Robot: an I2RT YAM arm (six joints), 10 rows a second.
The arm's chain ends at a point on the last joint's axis. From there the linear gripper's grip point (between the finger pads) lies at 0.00 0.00 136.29 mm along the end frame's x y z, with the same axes.
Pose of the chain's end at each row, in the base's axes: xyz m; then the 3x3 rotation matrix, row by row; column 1 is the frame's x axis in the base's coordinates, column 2 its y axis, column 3 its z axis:
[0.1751 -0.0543 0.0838], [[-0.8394 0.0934 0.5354], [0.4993 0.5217 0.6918], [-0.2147 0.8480 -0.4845]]
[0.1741 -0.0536 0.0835], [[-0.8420 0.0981 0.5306], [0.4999 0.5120 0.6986], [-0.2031 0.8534 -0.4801]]
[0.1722 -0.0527 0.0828], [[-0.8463 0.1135 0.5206], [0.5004 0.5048 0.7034], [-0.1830 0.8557 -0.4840]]
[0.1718 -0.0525 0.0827], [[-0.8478 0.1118 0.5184], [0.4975 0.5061 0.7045], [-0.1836 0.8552 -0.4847]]
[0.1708 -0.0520 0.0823], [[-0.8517 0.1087 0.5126], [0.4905 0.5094 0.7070], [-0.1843 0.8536 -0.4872]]
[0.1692 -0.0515 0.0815], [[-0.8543 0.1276 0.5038], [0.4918 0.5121 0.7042], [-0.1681 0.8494 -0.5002]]
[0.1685 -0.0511 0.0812], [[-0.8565 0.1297 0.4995], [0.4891 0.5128 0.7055], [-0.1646 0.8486 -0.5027]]
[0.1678 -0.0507 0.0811], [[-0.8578 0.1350 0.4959], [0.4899 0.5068 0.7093], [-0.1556 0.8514 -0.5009]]
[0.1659 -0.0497 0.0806], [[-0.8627 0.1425 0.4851], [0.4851 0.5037 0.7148], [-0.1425 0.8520 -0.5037]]
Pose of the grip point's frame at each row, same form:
[0.2481 0.0400 0.0178], [[-0.8394 0.0934 0.5354], [0.4993 0.5217 0.6918], [-0.2147 0.8480 -0.4845]]
[0.2464 0.0416 0.0181], [[-0.8420 0.0981 0.5306], [0.4999 0.5120 0.6986], [-0.2031 0.8534 -0.4801]]
[0.2432 0.0432 0.0168], [[-0.8463 0.1135 0.5206], [0.5004 0.5048 0.7034], [-0.1830 0.8557 -0.4840]]
[0.2425 0.0435 0.0166], [[-0.8478 0.1118 0.5184], [0.4975 0.5061 0.7045], [-0.1836 0.8552 -0.4847]]
[0.2407 0.0444 0.0159], [[-0.8517 0.1087 0.5126], [0.4905 0.5094 0.7070], [-0.1843 0.8536 -0.4872]]
[0.2379 0.0445 0.0133], [[-0.8543 0.1276 0.5038], [0.4918 0.5121 0.7042], [-0.1681 0.8494 -0.5002]]
[0.2366 0.0451 0.0127], [[-0.8565 0.1297 0.4995], [0.4891 0.5128 0.7055], [-0.1646 0.8486 -0.5027]]
[0.2354 0.0460 0.0128], [[-0.8578 0.1350 0.4959], [0.4899 0.5068 0.7093], [-0.1556 0.8514 -0.5009]]
[0.2320 0.0477 0.0120], [[-0.8627 0.1425 0.4851], [0.4851 0.5037 0.7148], [-0.1425 0.8520 -0.5037]]

